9 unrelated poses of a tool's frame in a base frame.
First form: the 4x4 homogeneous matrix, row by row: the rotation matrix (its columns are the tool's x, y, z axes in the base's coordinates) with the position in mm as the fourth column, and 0 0 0 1 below. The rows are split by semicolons.
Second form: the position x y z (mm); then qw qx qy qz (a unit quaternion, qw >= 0). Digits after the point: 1 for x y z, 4 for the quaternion. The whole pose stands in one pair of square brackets.
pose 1, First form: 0.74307 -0.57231 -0.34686 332.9; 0.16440 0.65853 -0.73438 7.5; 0.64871 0.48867 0.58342 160.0; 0 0 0 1
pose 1, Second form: [332.9 7.5 160.0 0.8639 0.3539 -0.2881 0.2132]
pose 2, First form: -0.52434 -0.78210 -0.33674 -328.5; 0.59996 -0.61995 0.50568 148.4; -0.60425 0.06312 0.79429 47.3; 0 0 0 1
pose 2, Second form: [-328.5 148.4 47.3 0.4031 -0.2745 0.1659 0.8571]
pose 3, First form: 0.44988 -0.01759 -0.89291 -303.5; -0.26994 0.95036 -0.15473 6.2; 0.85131 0.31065 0.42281 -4.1; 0 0 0 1
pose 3, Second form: [-303.5 6.2 -4.1 0.8401 0.1385 -0.5191 -0.0751]
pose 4, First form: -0.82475 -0.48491 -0.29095 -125.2; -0.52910 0.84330 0.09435 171.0; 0.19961 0.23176 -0.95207 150.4; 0 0 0 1
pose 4, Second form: [-125.2 171.0 150.4 0.1289 0.2665 -0.9513 -0.0857]
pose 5, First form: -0.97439 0.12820 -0.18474 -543.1; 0.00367 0.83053 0.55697 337.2; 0.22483 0.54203 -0.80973 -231.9; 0 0 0 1
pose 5, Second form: [-543.1 337.2 -231.9 0.1077 -0.0347 -0.9506 -0.2890]
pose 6, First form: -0.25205 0.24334 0.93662 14.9; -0.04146 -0.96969 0.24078 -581.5; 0.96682 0.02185 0.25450 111.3; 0 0 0 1
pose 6, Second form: [14.9 -581.5 111.3 0.0905 -0.6048 -0.0834 -0.7868]
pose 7, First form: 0.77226 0.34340 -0.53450 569.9; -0.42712 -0.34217 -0.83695 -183.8; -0.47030 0.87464 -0.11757 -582.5; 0 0 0 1
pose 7, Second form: [569.9 -183.8 -582.5 0.5728 0.7470 -0.0280 -0.3363]
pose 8, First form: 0.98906 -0.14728 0.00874 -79.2; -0.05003 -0.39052 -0.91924 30.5; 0.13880 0.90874 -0.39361 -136.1; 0 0 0 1
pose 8, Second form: [-79.2 30.5 -136.1 0.5488 0.8326 -0.0592 0.0443]
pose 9, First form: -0.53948 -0.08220 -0.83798 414.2; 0.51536 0.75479 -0.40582 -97.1; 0.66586 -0.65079 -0.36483 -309.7; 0 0 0 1
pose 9, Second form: [414.2 -97.1 -309.7 0.4611 -0.1328 -0.8153 0.3240]
